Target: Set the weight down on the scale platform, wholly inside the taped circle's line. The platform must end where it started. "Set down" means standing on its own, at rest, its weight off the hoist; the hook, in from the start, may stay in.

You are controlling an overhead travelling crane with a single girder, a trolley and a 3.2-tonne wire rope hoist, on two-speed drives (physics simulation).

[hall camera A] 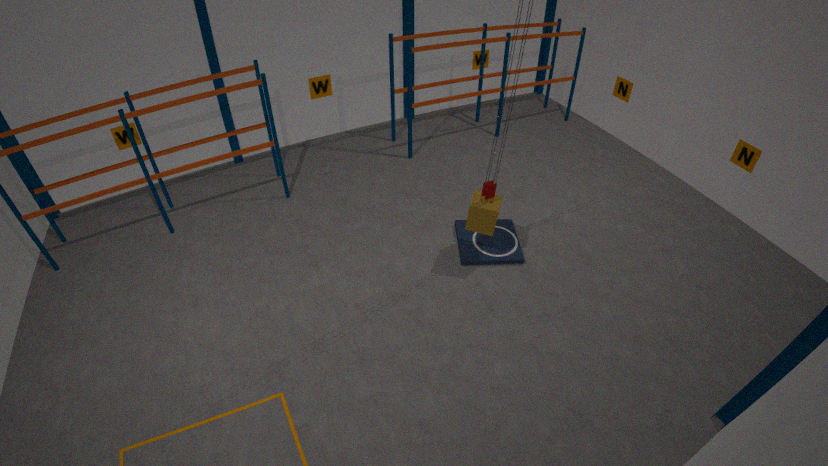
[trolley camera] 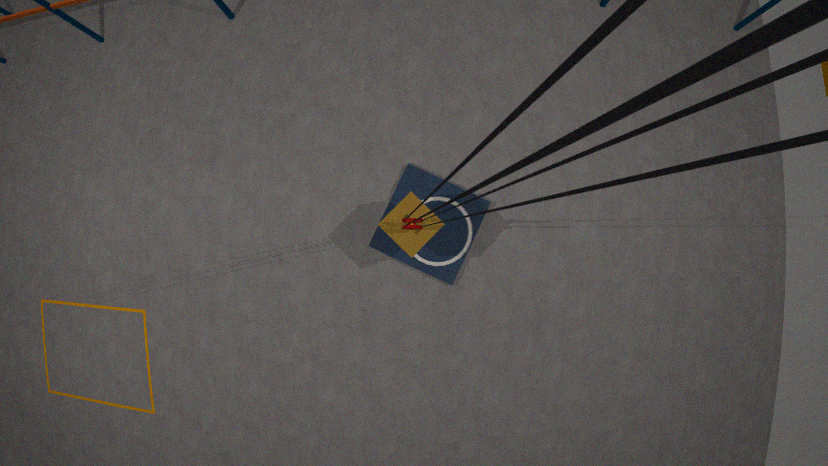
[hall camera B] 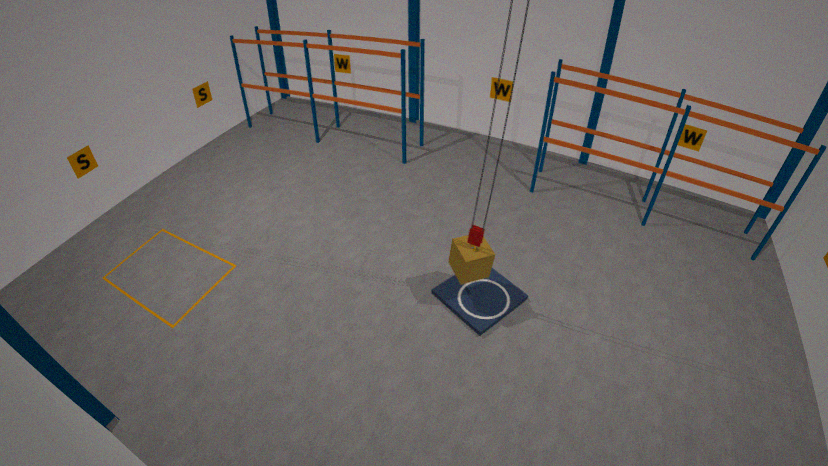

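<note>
The weight, a yellow block [hall camera A: 482, 218] [hall camera B: 470, 265] [trolley camera: 411, 246], hangs upright on my hook [hall camera A: 487, 199] [hall camera B: 476, 248] [trolley camera: 412, 224], below the red hook block. It hangs above the dark blue scale platform [hall camera A: 468, 255] [hall camera B: 479, 327] [trolley camera: 411, 175], with its shadow apart from it on the floor. In the trolley view it covers the left part of the white taped circle [hall camera A: 517, 241] [hall camera B: 509, 299] [trolley camera: 471, 232] and reaches beyond the line on the left; one corner is near the platform's left edge. The hook's tip is too small to see clearly.
Blue and orange racks [hall camera A: 410, 138] [hall camera B: 403, 138] stand along the W wall, with another rack [hall camera A: 146, 173] [hall camera B: 666, 167] beside them. A yellow floor outline [hall camera A: 201, 422] [hall camera B: 137, 302] [trolley camera: 149, 361] lies away from the platform. Wire ropes rise from the hook block.
</note>
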